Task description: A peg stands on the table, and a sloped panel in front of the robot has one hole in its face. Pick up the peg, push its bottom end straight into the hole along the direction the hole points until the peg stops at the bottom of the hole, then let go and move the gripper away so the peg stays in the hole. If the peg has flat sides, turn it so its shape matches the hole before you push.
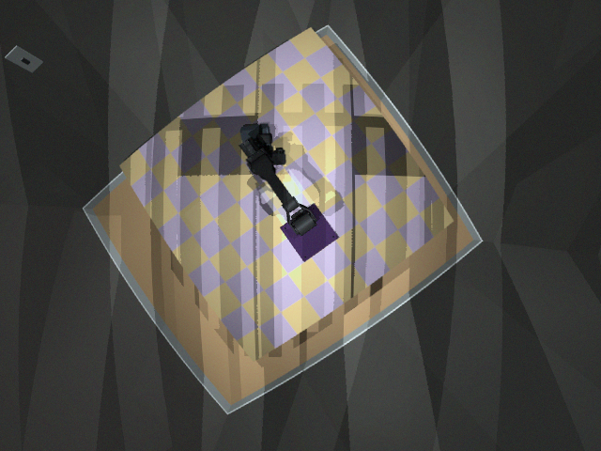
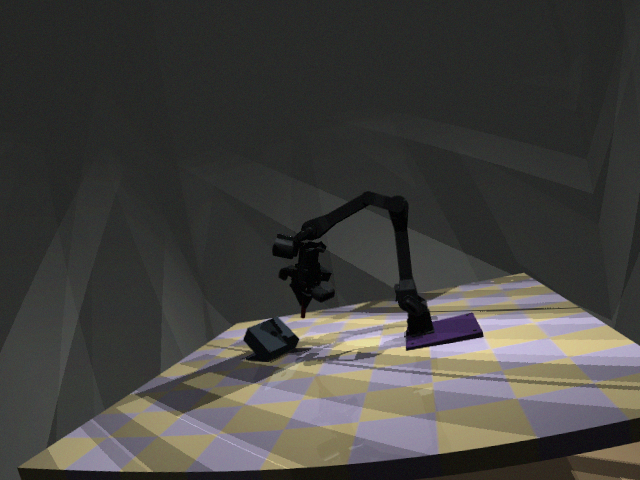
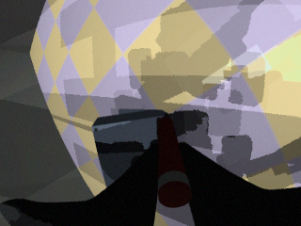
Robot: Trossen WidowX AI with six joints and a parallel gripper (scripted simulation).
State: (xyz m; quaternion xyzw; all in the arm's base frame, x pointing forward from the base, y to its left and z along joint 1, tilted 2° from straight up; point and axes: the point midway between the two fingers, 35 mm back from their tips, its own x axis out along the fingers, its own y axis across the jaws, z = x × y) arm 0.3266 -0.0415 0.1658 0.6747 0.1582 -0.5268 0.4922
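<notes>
Now: the sloped panel 12 cm ahead of my gripper tip, 9 cm below it and 1 cm to the left of it. Round my gripper tip: red round peg 2 cm above, 1 cm behind.
</notes>
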